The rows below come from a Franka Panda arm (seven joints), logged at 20 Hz.
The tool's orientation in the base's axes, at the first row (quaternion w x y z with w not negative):
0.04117, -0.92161, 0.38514, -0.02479
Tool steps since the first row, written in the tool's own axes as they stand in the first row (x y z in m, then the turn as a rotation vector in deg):
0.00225, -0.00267, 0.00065, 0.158, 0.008, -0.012
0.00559, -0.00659, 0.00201, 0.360, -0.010, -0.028
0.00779, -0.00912, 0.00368, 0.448, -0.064, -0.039
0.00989, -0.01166, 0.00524, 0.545, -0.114, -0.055
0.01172, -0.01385, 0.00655, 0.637, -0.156, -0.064
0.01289, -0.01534, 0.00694, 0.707, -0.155, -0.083
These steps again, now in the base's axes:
0.00352, 0.00030, -0.00036, 0.104, -0.119, 0.013
0.00875, 0.00075, -0.00130, 0.258, -0.251, 0.034
0.01221, 0.00105, -0.00269, 0.357, -0.276, 0.051
0.01560, 0.00142, -0.00397, 0.459, -0.311, 0.073
0.01854, 0.00172, -0.00504, 0.553, -0.348, 0.087
0.02045, 0.00195, -0.00527, 0.600, -0.400, 0.107

